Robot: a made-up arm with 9 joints.
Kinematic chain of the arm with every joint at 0, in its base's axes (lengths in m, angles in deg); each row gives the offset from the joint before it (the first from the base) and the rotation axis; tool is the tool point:
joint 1: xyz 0 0 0.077 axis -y
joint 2: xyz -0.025 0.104 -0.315 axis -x
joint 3: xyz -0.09 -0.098 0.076 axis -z
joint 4: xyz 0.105 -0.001 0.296 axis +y
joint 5: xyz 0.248 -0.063 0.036 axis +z
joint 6: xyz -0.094 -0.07 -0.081 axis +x
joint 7: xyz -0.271 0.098 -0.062 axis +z
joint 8: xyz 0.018 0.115 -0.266 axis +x
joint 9: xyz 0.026 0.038 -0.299 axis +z
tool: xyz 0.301 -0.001 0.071
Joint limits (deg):
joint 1: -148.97..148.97
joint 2: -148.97..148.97
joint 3: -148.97..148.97
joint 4: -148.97..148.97
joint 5: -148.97..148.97
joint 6: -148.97..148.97
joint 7: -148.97..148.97
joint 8: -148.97..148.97
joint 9: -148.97..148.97
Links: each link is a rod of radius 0.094 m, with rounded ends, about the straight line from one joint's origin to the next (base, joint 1, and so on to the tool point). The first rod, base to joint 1, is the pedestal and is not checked.
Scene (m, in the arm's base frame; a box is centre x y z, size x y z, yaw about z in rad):
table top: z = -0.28
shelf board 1: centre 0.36 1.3 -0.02 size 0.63 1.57 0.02 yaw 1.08
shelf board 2: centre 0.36 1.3 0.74 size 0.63 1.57 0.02 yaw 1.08
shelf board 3: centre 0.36 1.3 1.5 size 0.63 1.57 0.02 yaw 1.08
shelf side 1: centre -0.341 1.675 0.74 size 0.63 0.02 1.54 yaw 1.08
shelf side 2: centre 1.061 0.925 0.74 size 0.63 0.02 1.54 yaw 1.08
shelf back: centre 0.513 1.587 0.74 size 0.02 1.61 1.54 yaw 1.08
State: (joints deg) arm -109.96 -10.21 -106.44 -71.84 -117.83 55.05 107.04 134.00 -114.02
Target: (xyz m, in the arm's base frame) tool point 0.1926 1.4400 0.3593
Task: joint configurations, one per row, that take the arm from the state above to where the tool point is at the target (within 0.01 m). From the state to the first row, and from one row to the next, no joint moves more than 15 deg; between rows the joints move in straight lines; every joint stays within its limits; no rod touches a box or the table.
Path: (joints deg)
1: -107.78 -1.88 -93.94 -62.78 -117.78 50.79 119.26 135.82 -122.61
2: -105.59 6.44 -81.44 -53.72 -117.72 46.52 131.47 137.63 -131.20
3: -103.41 14.77 -68.95 -44.66 -117.67 42.26 143.69 139.45 -139.79
4: -105.05 20.96 -75.05 -48.43 -124.08 45.48 132.11 134.24 -130.15
5: -106.69 27.16 -81.15 -52.20 -130.48 48.70 120.53 129.04 -120.52
6: -108.34 33.35 -87.26 -55.97 -136.89 51.92 108.94 123.83 -110.88
7: -109.98 39.54 -93.36 -59.74 -143.29 55.14 97.36 118.63 -101.25

